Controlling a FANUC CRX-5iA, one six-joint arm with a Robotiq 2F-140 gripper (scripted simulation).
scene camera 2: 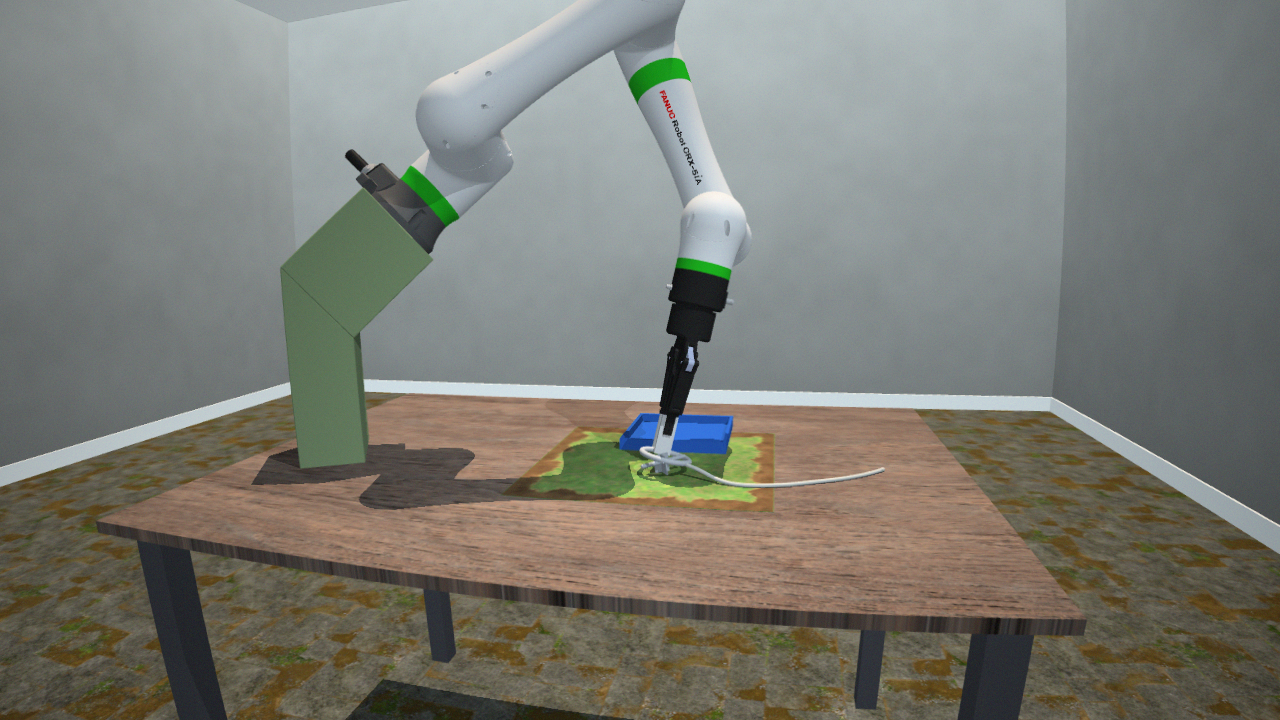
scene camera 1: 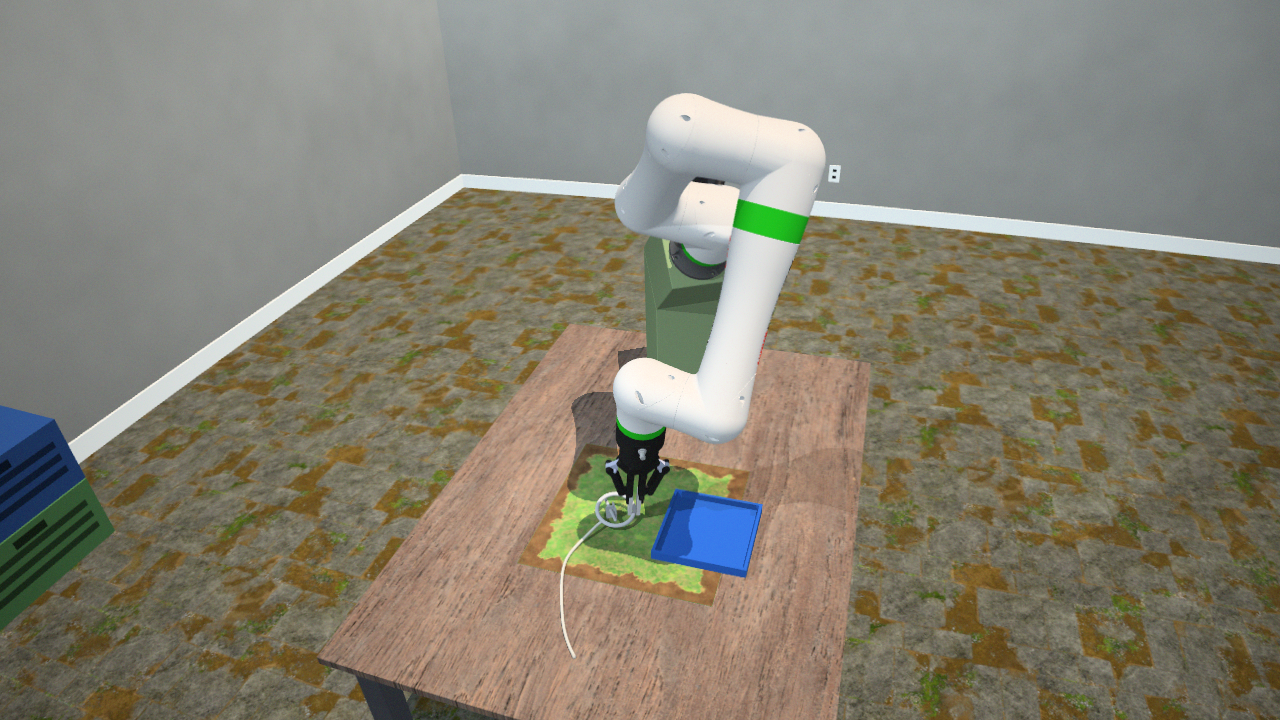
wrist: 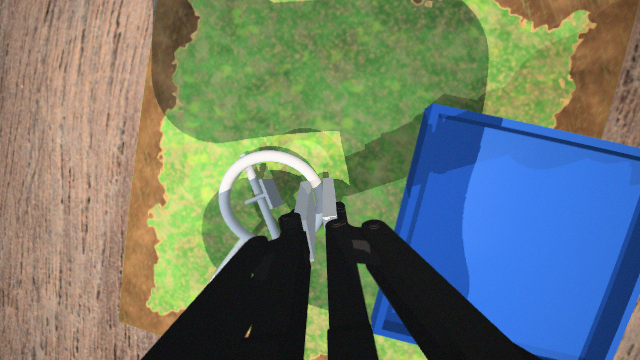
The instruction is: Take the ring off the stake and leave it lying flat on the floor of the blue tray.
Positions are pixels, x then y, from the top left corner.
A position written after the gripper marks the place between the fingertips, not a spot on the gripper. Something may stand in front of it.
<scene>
gripper: scene camera 2 660, 452; scene camera 1 633, 510; wrist 319, 194
blue tray: scene camera 2 695, 433; scene camera 1; wrist
same spot on mat: [scene camera 1: 621, 556] = [wrist: 307, 312]
same spot on blue tray: [wrist: 527, 222] = [scene camera 1: 713, 525]
</scene>
